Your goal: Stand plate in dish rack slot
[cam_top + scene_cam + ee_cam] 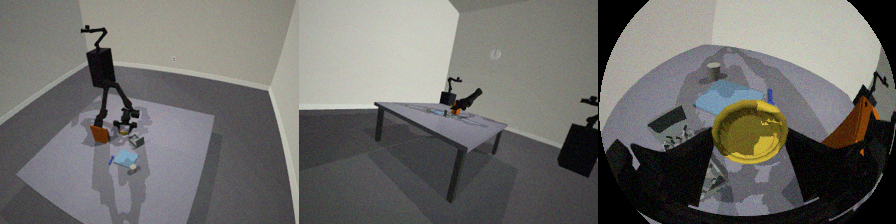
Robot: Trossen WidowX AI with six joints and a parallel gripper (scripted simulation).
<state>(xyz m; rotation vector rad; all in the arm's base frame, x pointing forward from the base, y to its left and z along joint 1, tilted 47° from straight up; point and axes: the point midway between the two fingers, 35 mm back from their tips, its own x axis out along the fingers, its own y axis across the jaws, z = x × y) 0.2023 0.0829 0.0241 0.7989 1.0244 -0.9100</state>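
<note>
The grey dish rack lies 70 mm ahead of my gripper tip, 50 mm to the left of it and 80 mm below it. The rest, counted from my gripper tip: blue cloth 90 mm ahead, 140 mm to the right, 100 mm below; then yellow plate 10 mm to the left; then blue spoon 10 mm behind, 190 mm to the right, 100 mm below.
</note>
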